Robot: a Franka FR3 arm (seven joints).
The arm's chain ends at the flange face. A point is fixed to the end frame.
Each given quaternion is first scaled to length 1.
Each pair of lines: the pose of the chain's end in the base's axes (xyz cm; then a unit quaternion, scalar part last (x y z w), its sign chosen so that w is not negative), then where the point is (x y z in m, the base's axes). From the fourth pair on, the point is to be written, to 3 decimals.
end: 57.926 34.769 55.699 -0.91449 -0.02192 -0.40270 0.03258
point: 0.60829 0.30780 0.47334
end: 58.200 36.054 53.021 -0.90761 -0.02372 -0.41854 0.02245
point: 0.61370 0.31892 0.44839
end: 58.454 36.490 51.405 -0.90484 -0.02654 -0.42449 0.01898
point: 0.61742 0.32268 0.43301
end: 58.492 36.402 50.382 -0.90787 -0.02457 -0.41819 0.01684
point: 0.616 0.321 0.422
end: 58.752 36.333 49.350 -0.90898 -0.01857 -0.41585 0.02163
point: 0.618 0.322 0.411
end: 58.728 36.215 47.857 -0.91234 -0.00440 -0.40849 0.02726
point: 0.616 0.322 0.395
